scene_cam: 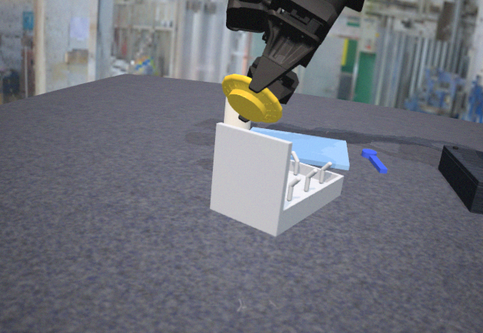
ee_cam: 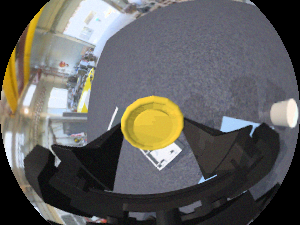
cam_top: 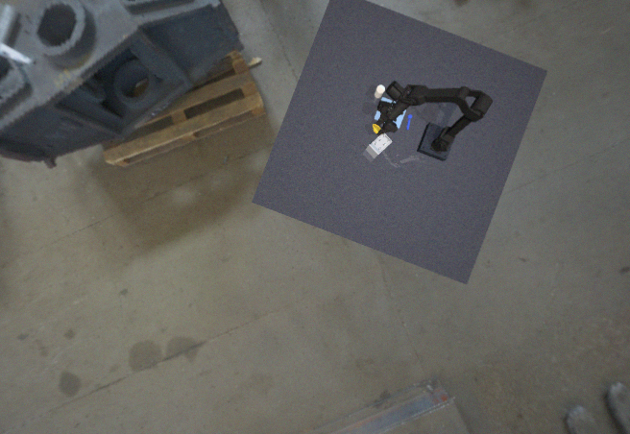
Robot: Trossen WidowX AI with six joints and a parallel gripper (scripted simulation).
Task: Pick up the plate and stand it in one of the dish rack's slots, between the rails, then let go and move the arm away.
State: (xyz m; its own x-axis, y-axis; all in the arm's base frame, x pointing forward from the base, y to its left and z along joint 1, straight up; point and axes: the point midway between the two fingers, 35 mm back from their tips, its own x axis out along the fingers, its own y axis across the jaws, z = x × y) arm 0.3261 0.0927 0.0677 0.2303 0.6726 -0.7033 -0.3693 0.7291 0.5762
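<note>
Now: the white dish rack 60 mm behind my gripper tip, 30 mm to the left of it and 60 mm below it. Also, from my gripper tip: yellow plate 10 mm above; then light blue mat 20 mm behind, 170 mm to the right, 80 mm below; then small blue spoon 130 mm behind, 180 mm to the right, 80 mm below.
</note>
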